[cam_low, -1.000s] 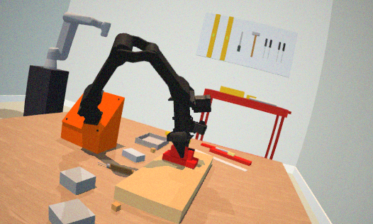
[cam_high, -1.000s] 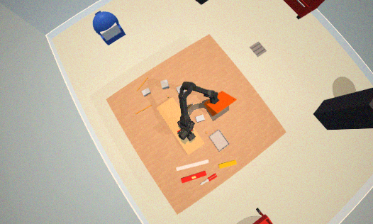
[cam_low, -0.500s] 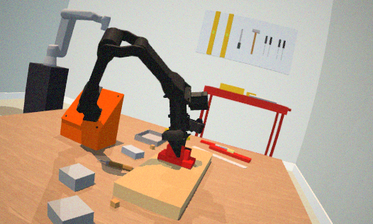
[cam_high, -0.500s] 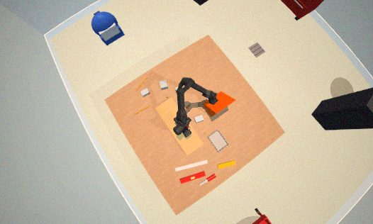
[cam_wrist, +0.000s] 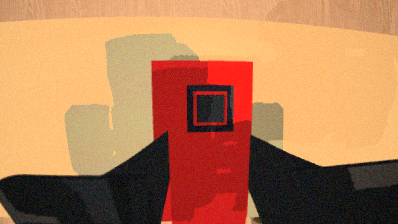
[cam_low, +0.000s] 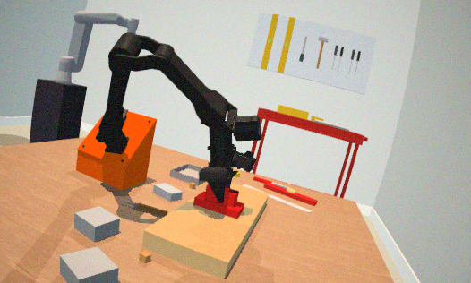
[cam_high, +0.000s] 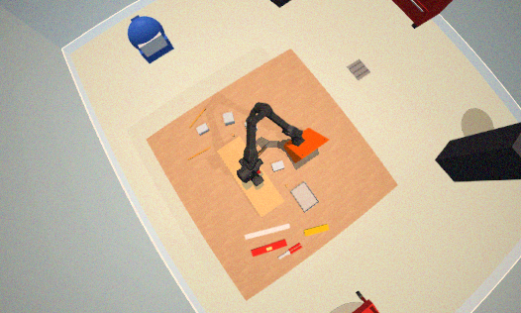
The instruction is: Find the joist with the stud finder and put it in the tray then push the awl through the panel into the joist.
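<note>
Now: gripper tip 17 cm past the grey tray, 35 cm to the right of it and 5 cm above it. Also, from my gripper tip: white strip (16 cm ahead, 35 cm to the left, 6 cm below); awl (20 cm behind, 7 cm to the right, 6 cm below); stud finder (1 cm ahead, 2 cm above).
</note>
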